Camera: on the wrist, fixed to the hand. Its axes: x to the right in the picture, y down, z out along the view.
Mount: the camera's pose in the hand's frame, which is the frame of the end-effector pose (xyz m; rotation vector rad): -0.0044 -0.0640 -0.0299 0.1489 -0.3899 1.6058
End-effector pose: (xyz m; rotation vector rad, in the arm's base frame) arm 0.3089 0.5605 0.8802 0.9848 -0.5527 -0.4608
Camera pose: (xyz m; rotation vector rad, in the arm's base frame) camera 0.3169 0.5518 0.8104 0.3288 -1.5142 0.8606
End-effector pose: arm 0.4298 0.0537 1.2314 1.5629 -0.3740 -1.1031
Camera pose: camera 0.4313 0.0952 1.1741 0.6624 -1.6164 -0.0452
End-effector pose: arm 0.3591 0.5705 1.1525 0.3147 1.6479 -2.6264
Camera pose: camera 0.3599 0.6250 1.1976 0.6704 0.5065 -1.3670
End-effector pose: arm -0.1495 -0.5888 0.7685 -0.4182 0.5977 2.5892
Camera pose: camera -0.1091 -0.5530 0.7228 -0.5627 -0.6802 -1.9722
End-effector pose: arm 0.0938 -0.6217 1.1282 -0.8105 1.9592 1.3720
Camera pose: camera 0.1417 -0.6672 1.1028 -1.3403 -2.1738 -1.7725
